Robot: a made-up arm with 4 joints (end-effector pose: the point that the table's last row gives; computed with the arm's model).
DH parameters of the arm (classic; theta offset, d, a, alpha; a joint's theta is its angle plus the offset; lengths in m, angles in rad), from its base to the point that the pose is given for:
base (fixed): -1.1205 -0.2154 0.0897 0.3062
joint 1: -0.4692 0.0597 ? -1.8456
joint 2: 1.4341 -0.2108 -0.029 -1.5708
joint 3: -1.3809 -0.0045 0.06 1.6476
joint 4: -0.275 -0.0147 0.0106 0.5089
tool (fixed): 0.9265 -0.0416 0 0
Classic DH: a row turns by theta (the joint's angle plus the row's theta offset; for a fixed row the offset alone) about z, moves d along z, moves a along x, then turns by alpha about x.
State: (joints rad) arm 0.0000 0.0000 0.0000 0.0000
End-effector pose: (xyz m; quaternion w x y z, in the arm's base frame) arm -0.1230 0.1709 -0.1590 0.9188 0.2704 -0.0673 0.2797
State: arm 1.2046 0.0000 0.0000 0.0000
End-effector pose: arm -0.2612 -0.1260 -0.2392 0.6426 0.0971 0.0653 0.7572
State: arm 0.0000 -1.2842 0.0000 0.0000
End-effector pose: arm -0.1230 0.1268 -0.1499 0.8977 -0.3337 0.1136 0.2642
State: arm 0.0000 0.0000 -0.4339 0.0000
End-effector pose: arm -0.1025 0.1709 -0.1258 0.8827 0.2039 -0.2635 0.3313
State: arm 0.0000 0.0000 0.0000 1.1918
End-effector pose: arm -0.1478 0.1750 -0.1539 0.5753 0.3458 0.0238 0.7409
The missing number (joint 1, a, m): -0.2458
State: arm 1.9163 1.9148 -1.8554 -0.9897
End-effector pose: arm -0.0476 -0.2907 -0.1873 0.6568 0.7344 -0.0357 -0.1674
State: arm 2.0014 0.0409 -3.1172 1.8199
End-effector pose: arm -0.1651 -0.3981 -0.1007 0.4606 0.2865 0.8075 -0.2320
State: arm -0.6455 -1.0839 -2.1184 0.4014
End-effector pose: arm 0.0747 0.2867 -0.0201 0.4796 -0.4498 -0.3048 0.6890
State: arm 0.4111 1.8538 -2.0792 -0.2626
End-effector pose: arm -0.1989 -0.0451 -0.1684 0.3515 0.4574 -0.7071 -0.4090
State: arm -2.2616 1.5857 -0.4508 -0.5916
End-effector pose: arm 0.2636 -0.1716 -0.0631 0.1137 -0.2183 0.6852 0.6855
